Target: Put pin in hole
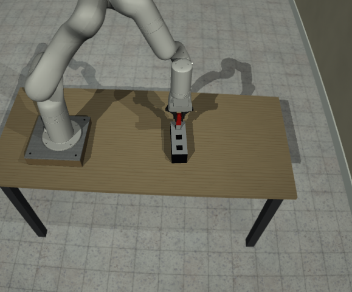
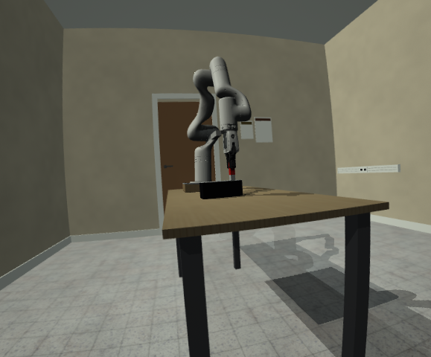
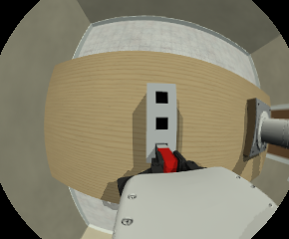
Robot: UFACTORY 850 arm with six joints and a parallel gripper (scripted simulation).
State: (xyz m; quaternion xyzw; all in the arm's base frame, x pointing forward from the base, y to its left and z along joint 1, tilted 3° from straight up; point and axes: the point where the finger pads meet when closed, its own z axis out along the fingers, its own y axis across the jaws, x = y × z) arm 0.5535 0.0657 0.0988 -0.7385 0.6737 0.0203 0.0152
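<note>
Right now my hand is 2 cm above the pin. Also, from my hand: black block (11 cm below, 6 cm to the right, 1 cm ahead).
</note>
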